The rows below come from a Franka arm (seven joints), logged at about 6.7 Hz.
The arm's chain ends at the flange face. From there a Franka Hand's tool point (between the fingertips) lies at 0.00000 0.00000 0.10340 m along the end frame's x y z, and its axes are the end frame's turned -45 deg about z.
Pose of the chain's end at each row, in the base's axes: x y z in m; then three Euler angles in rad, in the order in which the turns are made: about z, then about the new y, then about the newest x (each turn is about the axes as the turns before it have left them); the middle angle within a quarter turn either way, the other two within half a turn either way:
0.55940, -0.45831, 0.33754, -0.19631, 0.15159, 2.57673
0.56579, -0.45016, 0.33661, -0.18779, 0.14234, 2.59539
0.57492, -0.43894, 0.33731, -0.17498, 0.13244, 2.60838
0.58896, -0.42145, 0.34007, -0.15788, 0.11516, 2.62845
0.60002, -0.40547, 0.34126, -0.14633, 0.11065, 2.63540
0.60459, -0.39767, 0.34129, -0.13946, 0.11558, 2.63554
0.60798, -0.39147, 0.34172, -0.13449, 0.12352, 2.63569
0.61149, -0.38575, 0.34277, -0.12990, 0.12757, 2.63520
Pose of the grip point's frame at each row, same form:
0.53567, -0.51002, 0.25120, 0.55313, 0.50174, 2.83167
0.54345, -0.50059, 0.24915, 0.56278, 0.48239, 2.83984
0.55419, -0.48865, 0.24904, 0.57518, 0.46638, 2.84283
0.57076, -0.46995, 0.25058, 0.59117, 0.44016, 2.84595
0.58283, -0.45361, 0.25138, 0.60286, 0.43215, 2.84814
0.58729, -0.44585, 0.25145, 0.61132, 0.43567, 2.85196
0.59022, -0.43963, 0.25196, 0.61886, 0.44136, 2.85807
0.59359, -0.43399, 0.25308, 0.62466, 0.44465, 2.86075

